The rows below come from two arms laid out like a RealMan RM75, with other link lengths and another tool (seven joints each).
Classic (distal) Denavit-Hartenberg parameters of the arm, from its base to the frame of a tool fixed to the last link. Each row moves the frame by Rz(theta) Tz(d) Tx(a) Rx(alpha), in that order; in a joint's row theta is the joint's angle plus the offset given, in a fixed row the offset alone. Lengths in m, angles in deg.
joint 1: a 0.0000; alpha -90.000; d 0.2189; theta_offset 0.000
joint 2: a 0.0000; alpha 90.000; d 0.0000; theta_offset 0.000
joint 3: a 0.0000; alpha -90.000; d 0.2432; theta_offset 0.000
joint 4: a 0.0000; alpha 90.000; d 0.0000; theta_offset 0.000
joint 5: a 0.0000; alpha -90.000; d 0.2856; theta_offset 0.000
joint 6: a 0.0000; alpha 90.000; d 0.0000; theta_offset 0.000
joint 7: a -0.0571; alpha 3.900; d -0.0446; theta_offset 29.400
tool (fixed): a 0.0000; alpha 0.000; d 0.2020; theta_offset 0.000
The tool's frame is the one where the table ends.
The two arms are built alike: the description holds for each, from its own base.
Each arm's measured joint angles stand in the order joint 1, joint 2, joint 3, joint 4, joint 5, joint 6, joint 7.
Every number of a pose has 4 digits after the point.
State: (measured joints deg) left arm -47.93 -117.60 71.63 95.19 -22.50 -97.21 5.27; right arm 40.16 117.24 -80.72 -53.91 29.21 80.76 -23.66
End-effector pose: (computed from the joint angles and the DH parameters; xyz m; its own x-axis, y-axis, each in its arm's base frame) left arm -0.0696 0.4255 0.0963 0.9011 0.4028 -0.1607 0.1942 -0.7062 -0.6808; right arm 0.2377 0.4894 -0.0585 0.0738 -0.9967 -0.0352 -0.7997 -0.0380 -0.5992
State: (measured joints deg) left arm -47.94 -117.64 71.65 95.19 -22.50 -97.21 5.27; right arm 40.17 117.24 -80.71 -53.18 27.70 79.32 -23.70
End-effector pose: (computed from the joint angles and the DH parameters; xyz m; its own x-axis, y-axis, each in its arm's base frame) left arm -0.0695 0.4255 0.0960 0.9013 0.4023 -0.1608 0.1941 -0.7068 -0.6803; right arm 0.2434 0.4920 -0.0567 0.0824 -0.9954 -0.0495 -0.7845 -0.0341 -0.6192
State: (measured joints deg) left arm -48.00 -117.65 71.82 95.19 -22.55 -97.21 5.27; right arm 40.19 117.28 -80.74 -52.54 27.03 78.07 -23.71
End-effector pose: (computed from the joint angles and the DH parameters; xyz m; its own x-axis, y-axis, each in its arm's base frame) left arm -0.0686 0.4254 0.0952 0.9021 0.3995 -0.1629 0.1914 -0.7090 -0.6788; right arm 0.2467 0.4939 -0.0566 0.0882 -0.9942 -0.0609 -0.7780 -0.0306 -0.6275
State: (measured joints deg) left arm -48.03 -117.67 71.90 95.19 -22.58 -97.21 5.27; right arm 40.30 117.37 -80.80 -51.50 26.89 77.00 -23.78
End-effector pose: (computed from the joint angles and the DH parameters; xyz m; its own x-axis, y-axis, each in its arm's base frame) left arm -0.0681 0.4253 0.0947 0.9026 0.3981 -0.1638 0.1902 -0.7102 -0.6778; right arm 0.2506 0.4942 -0.0592 0.0870 -0.9941 -0.0652 -0.7764 -0.0267 -0.6296
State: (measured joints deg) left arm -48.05 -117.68 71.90 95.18 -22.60 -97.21 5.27; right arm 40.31 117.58 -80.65 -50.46 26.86 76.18 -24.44
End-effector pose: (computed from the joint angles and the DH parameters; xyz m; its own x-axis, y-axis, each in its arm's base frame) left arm -0.0680 0.4253 0.0946 0.9028 0.3977 -0.1637 0.1902 -0.7106 -0.6774; right arm 0.2548 0.4932 -0.0629 0.0878 -0.9942 -0.0615 -0.7772 -0.0297 -0.6285
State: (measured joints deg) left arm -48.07 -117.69 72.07 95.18 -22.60 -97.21 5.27; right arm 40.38 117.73 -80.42 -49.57 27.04 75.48 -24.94
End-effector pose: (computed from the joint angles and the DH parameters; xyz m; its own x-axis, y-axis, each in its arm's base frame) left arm -0.0674 0.4252 0.0939 0.9032 0.3958 -0.1661 0.1877 -0.7122 -0.6764; right arm 0.2577 0.4928 -0.0657 0.0868 -0.9944 -0.0608 -0.7806 -0.0300 -0.6244
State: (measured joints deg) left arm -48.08 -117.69 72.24 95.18 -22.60 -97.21 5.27; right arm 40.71 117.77 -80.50 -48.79 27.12 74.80 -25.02
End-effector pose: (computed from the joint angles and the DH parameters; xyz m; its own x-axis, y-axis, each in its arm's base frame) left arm -0.0670 0.4251 0.0933 0.9035 0.3941 -0.1685 0.1853 -0.7136 -0.6756; right arm 0.2584 0.4936 -0.0679 0.0890 -0.9941 -0.0621 -0.7805 -0.0309 -0.6244
